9 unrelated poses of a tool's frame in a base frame.
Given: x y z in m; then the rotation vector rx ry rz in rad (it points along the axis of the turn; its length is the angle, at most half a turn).
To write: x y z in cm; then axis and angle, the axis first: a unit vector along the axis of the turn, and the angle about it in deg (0 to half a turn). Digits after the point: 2 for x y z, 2 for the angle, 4 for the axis.
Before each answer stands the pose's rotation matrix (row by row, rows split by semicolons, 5 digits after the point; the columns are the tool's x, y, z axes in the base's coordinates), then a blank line. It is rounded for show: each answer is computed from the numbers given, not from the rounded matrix.
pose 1, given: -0.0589 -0.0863 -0.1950 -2.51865 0.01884 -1.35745
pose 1, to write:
0.55854 0.11991 0.82077; -0.14264 -0.96087 0.23745; 0.81712 -0.24970 -0.51958

-5.89 -8.63 -19.50 -0.8803 0.0066 -0.4744 163.94
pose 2, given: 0.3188 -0.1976 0.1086 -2.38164 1.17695 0.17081
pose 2, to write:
0.62334 -0.77608 0.09564; -0.71688 -0.51832 0.46630; -0.31231 -0.35922 -0.87944

31.88 -19.76 10.86 -0.8947 0.4421 0.0642 152.53
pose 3, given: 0.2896 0.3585 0.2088 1.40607 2.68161 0.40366
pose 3, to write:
-0.57327 0.79517 0.19764; 0.81812 0.54219 0.19161; 0.04521 0.27154 -0.96137

28.96 35.85 20.88 0.4603 0.8779 0.1321 175.02
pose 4, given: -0.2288 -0.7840 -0.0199 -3.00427 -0.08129 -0.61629
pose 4, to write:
0.91800 0.06661 0.39095; 0.03704 -0.99588 0.08272; 0.39485 -0.06146 -0.91669

-22.88 -78.40 -1.99 -0.9793 -0.0265 -0.2009 175.78
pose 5, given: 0.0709 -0.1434 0.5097 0.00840 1.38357 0.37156
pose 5, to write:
0.13777 -0.25200 0.95787; 0.26177 0.94197 0.21017; -0.95525 0.22178 0.19574

7.09 -14.34 50.97 0.0059 0.9658 0.2594 82.08
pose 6, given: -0.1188 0.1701 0.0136 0.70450 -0.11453 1.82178
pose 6, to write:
-0.19788 -0.89166 0.40718; 0.83364 -0.37160 -0.40861; 0.51564 0.25858 0.81685

-11.88 17.01 1.36 0.3601 -0.0585 0.9311 112.11
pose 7, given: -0.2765 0.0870 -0.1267 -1.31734 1.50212 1.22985
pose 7, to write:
-0.16399 -0.98552 -0.04309; -0.23675 -0.00309 0.97157; -0.95763 0.16953 -0.23282

-27.65 8.70 -12.67 -0.5615 0.6403 0.5242 134.42
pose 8, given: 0.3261 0.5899 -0.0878 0.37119 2.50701 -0.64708
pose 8, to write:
-0.82729 0.37785 0.41571; 0.12945 0.84831 -0.51343; -0.54665 -0.37094 -0.75072

32.61 58.99 -8.78 0.1419 0.9585 -0.2474 149.87
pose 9, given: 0.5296 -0.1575 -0.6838 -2.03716 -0.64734 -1.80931
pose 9, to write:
0.08545 0.54274 0.83554; 0.11047 -0.83860 0.53343; 0.99020 0.04672 -0.13161

52.96 -15.75 -68.38 -0.7274 -0.2312 -0.6461 160.46
